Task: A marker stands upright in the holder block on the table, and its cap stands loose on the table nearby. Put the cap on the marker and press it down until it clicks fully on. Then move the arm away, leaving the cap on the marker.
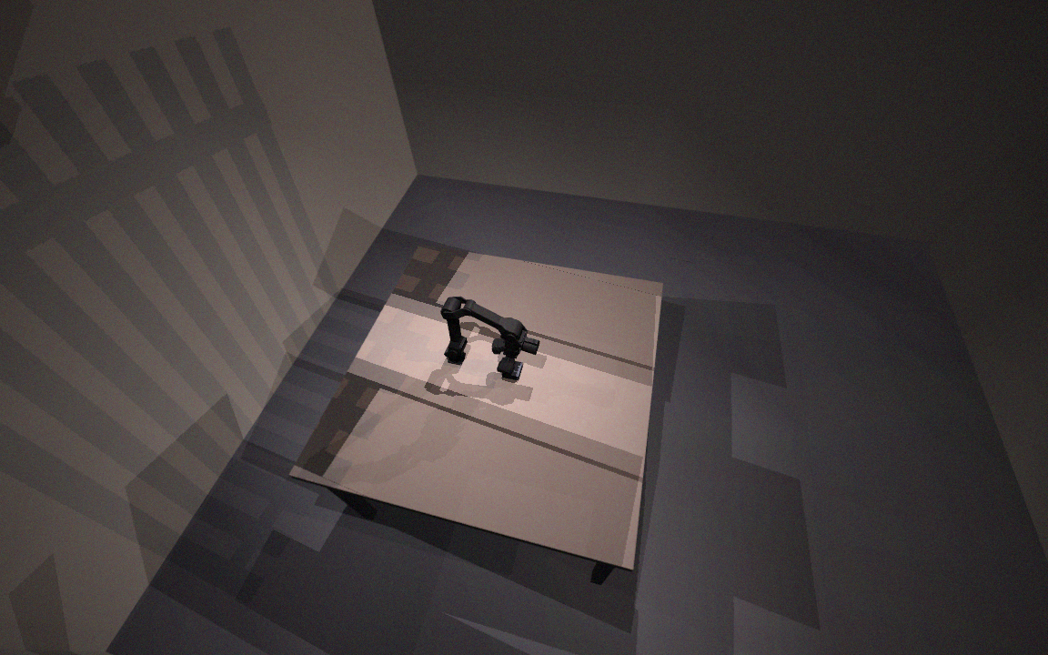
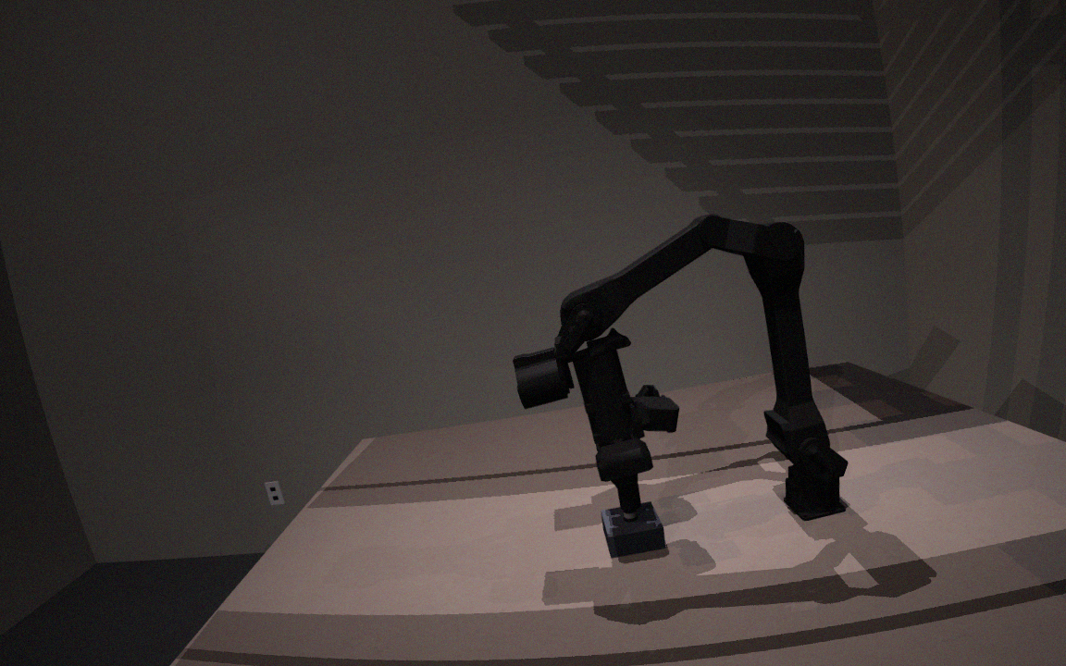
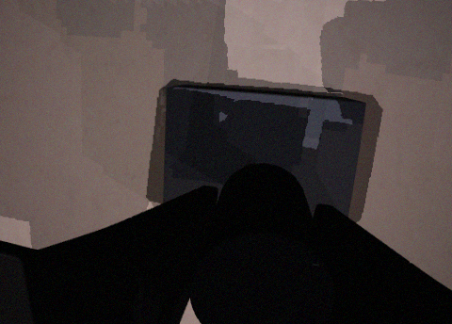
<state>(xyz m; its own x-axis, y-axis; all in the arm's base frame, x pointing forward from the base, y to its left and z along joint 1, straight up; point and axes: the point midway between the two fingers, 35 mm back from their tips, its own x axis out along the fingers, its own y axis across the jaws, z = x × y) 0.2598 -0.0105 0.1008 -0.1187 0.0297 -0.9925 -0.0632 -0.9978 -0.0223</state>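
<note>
Now: gripper tip 1 cm short of the grey holder block and 5 cm above it. From my gripper tip the other things lie so: dark cap: 1 cm above.
</note>
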